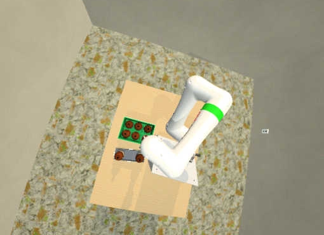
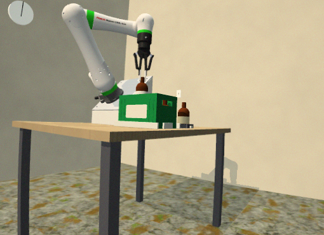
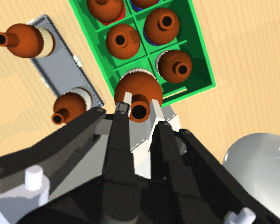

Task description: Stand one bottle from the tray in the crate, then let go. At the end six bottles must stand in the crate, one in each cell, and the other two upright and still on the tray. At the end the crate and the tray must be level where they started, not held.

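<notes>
Now: the brown bottle 90 mm below my hand. Also, from my hand: grey tray: 90 mm ahead, 190 mm to the left, 300 mm below; green crate: 90 mm ahead, 40 mm to the right, 230 mm below.
</notes>
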